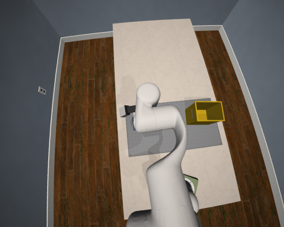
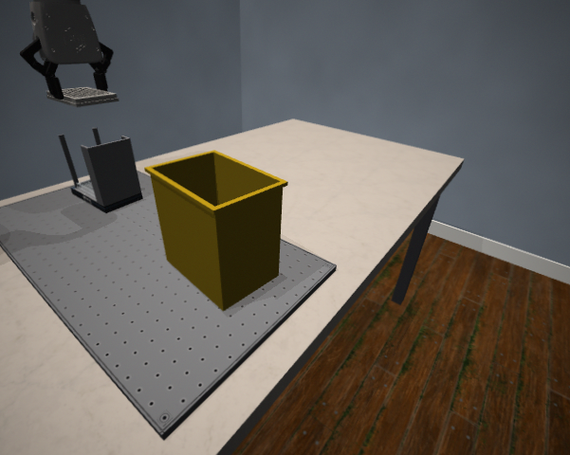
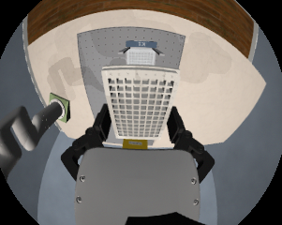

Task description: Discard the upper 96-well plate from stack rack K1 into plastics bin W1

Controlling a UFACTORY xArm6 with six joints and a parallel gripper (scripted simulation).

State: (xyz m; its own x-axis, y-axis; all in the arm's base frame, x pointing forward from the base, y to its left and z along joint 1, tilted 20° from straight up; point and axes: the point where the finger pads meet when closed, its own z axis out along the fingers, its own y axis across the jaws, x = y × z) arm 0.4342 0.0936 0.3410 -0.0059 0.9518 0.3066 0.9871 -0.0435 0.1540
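Now: the yellow plastics bin W1 410 mm to the right of my hand, 160 mm below it and 20 mm behind it. Also, from my hand: white 96-well plate 10 mm below.
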